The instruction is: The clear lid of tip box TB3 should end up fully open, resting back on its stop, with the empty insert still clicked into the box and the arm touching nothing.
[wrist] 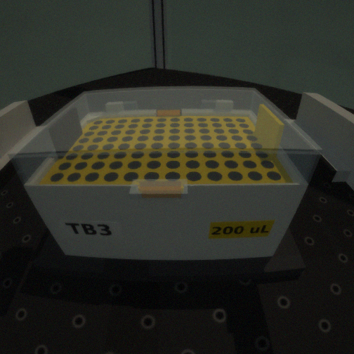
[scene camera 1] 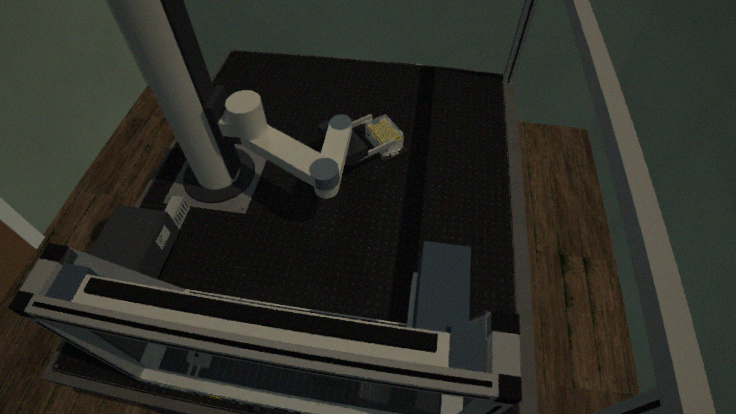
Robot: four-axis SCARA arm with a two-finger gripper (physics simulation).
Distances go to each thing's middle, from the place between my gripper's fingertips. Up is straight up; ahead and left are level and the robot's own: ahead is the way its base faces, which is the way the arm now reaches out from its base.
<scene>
The clear lid (wrist: 157, 139) lies 1 cm below my hand. Also, from my hand: tip box TB3 (scene camera 1: 389, 153): 4 cm below.
</scene>
